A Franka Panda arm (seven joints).
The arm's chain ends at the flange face. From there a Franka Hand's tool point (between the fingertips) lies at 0.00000 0.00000 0.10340 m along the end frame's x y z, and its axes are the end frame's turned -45 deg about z.
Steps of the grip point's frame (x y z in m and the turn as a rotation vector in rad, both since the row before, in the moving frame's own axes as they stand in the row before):
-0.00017 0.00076 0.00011 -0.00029 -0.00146 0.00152
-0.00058 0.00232 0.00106 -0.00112 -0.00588 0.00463
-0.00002 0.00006 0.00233 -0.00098 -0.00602 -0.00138
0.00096 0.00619 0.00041 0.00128 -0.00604 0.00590
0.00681 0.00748 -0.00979 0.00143 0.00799 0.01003
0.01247 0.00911 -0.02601 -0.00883 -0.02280 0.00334
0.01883 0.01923 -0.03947 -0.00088 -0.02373 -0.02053
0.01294 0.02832 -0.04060 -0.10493 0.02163 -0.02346
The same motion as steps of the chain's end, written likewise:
0.00050 0.00053 0.00011 -0.00124 -0.00083 0.00152
0.00158 0.00154 0.00106 -0.00495 -0.00337 0.00463
0.00040 -0.00046 0.00233 -0.00495 -0.00356 -0.00138
0.00559 0.00335 0.00041 -0.00337 -0.00518 0.00590
0.00962 0.00116 -0.00979 0.00666 0.00464 0.01003
0.01628 -0.00469 -0.02598 -0.02237 -0.00988 0.00334
0.02856 -0.00153 -0.03944 -0.01740 -0.01616 -0.02053
0.01987 0.00491 -0.04001 -0.05890 0.08949 -0.02346

